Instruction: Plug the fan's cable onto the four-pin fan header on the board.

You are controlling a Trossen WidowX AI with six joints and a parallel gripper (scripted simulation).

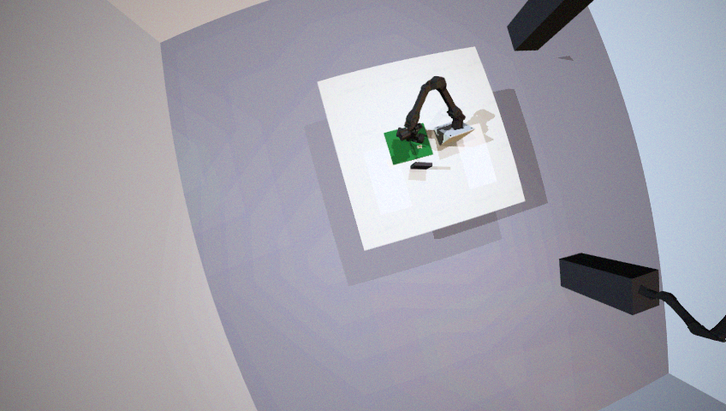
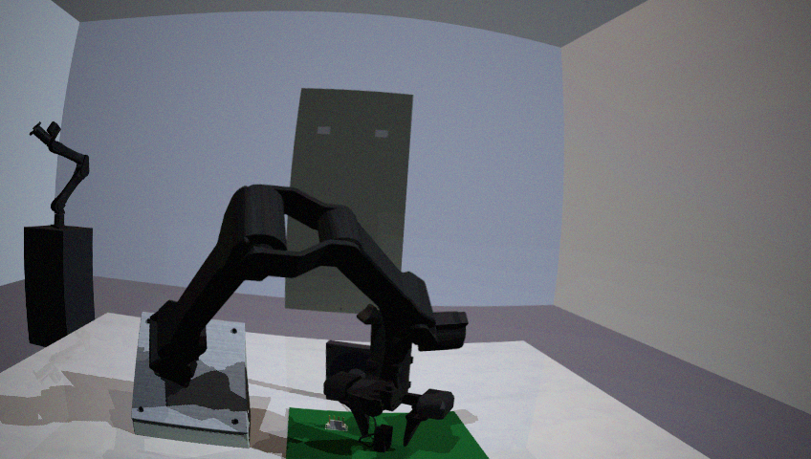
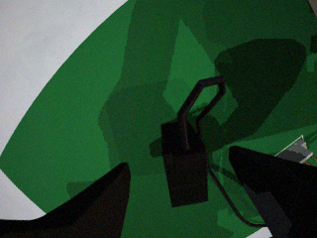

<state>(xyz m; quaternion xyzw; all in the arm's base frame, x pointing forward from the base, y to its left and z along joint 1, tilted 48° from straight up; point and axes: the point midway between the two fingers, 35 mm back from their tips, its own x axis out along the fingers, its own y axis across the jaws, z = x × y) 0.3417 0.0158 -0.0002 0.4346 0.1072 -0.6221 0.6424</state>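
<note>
Now: the green board 3 cm to the left of my gripper tip and 3 cm below it. Also, from my gripper tip: pale four-pin header: 8 cm behind, 6 cm to the left, 2 cm below; black fan: 20 cm to the left, 5 cm behind, 4 cm above; dark fan plug: 1 cm to the right, 1 cm above.
</note>
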